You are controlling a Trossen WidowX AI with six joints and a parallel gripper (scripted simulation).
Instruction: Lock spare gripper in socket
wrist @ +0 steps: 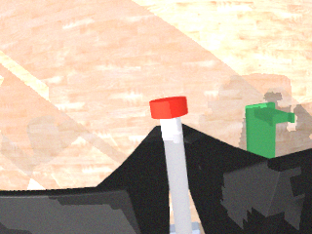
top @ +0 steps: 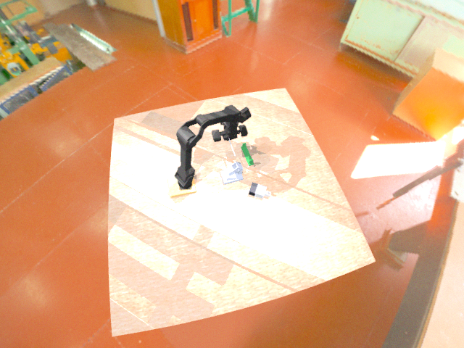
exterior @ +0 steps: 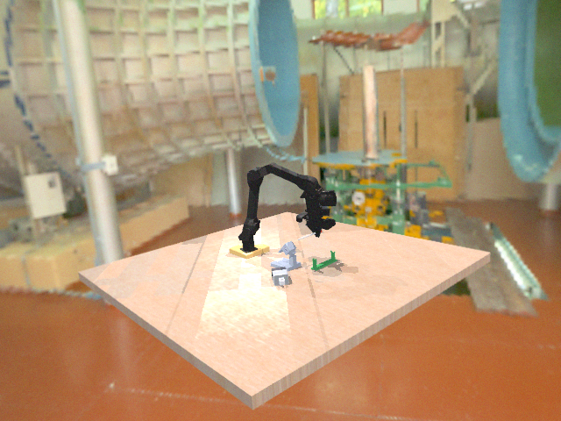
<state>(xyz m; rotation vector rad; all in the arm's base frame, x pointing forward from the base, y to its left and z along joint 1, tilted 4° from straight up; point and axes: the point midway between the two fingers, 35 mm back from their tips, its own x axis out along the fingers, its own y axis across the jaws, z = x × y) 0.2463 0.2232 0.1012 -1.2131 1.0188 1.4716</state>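
Now: the green cradle 11 cm ahead of my gripper tip, 5 cm to the right of it and 6 cm below it. Round my gripper tip: spare gripper (15 cm ahead, 30 cm to the right, 7 cm below); grey mount (2 cm ahead, 18 cm to the right, 3 cm below).
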